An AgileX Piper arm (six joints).
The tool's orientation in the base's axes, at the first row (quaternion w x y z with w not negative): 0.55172, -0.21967, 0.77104, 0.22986
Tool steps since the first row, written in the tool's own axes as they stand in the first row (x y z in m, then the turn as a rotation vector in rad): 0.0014, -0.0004, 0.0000, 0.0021, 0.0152, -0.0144; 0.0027, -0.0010, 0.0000, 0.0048, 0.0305, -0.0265; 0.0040, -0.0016, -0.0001, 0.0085, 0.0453, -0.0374; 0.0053, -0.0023, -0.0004, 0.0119, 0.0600, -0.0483; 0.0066, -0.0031, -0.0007, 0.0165, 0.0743, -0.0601; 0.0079, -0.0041, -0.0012, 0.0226, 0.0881, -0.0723
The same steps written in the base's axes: -0.0002, -0.0004, -0.0014, -0.0204, 0.0034, 0.0038; -0.0002, -0.0010, -0.0027, -0.0394, 0.0081, 0.0064; -0.0003, -0.0017, -0.0040, -0.0574, 0.0131, 0.0077; -0.0005, -0.0025, -0.0052, -0.0753, 0.0180, 0.0092; -0.0006, -0.0035, -0.0064, -0.0939, 0.0220, 0.0098; -0.0008, -0.0047, -0.0076, -0.1131, 0.0252, 0.0090
